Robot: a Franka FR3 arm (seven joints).
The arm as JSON. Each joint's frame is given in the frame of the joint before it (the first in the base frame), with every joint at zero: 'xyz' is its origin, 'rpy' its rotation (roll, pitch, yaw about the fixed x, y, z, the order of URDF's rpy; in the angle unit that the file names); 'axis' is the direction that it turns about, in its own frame. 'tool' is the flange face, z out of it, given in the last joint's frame.
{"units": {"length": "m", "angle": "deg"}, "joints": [
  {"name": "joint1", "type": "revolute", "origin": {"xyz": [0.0, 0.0, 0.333], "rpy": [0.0, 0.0, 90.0]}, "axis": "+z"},
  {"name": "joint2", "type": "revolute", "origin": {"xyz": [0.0, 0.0, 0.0], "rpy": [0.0, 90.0, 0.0]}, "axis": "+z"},
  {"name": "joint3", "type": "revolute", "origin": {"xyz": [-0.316, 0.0, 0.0], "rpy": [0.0, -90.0, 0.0]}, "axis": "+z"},
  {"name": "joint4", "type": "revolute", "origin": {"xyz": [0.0, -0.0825, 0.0], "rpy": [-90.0, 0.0, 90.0]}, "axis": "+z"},
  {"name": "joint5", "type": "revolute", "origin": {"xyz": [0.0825, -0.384, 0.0], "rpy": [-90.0, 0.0, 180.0]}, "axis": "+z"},
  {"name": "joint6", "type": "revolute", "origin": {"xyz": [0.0, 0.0, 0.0], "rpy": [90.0, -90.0, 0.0]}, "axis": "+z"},
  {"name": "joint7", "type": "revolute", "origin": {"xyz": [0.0, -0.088, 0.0], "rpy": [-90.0, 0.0, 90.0]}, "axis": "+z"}
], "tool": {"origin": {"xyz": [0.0, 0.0, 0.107], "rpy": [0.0, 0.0, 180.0]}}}
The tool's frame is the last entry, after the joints.
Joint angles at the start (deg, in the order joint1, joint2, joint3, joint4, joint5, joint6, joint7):
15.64 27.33 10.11 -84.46 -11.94 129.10 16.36
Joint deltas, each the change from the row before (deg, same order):
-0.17 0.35 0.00 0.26 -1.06 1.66 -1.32
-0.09 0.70 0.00 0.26 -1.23 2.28 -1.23
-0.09 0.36 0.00 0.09 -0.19 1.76 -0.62
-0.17 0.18 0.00 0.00 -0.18 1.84 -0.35
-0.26 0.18 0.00 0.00 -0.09 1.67 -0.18
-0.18 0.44 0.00 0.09 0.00 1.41 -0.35
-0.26 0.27 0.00 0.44 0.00 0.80 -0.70
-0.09 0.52 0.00 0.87 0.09 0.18 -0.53
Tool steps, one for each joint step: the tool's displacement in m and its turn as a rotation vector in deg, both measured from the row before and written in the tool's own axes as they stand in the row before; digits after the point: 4 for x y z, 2 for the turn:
0.0040 0.0017 0.0000 -0.36 1.72 -1.81
0.0038 0.0002 0.0033 -0.31 1.99 -1.95
0.0027 0.0002 0.0012 0.27 1.47 -0.67
0.0029 0.0013 -0.0005 0.23 1.63 -0.33
0.0025 0.0025 -0.0001 0.21 1.45 -0.02
0.0014 0.0016 0.0028 0.26 1.02 -0.18
0.0031 0.0033 -0.0007 0.07 0.93 -0.40
0.0034 0.0018 0.0003 0.10 0.50 -0.25

